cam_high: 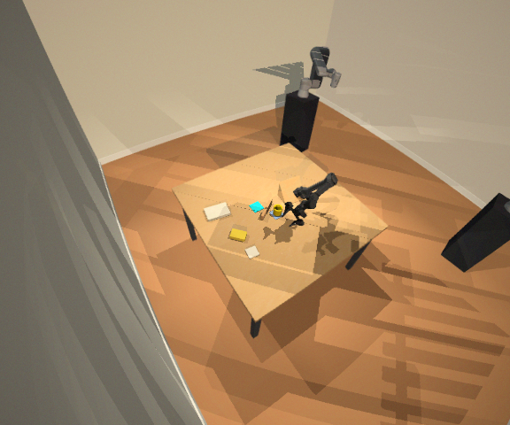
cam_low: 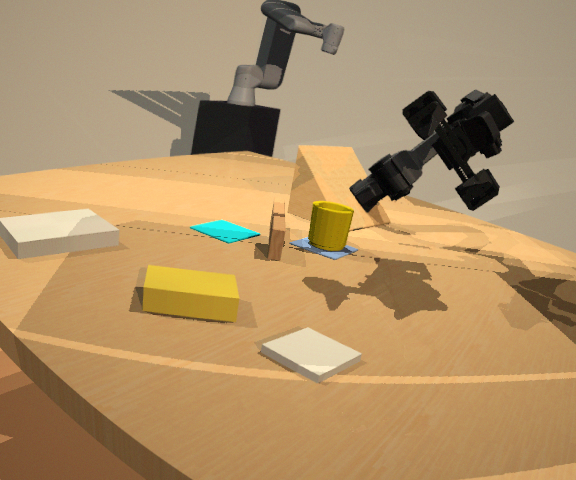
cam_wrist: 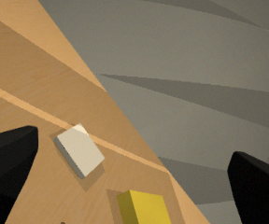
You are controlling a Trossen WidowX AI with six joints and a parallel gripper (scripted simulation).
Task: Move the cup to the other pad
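My gripper tip is now 14 cm past the yellow cup, 20 cm to the left of it and 17 cm above it. From my gripper tip the other things lie so: flat white block: 24 cm ahead, 5 cm to the right, 20 cm below; then yellow block: 23 cm ahead, 22 cm to the right, 19 cm below; then wooden slat: 10 cm behind, 27 cm to the right, 19 cm below.
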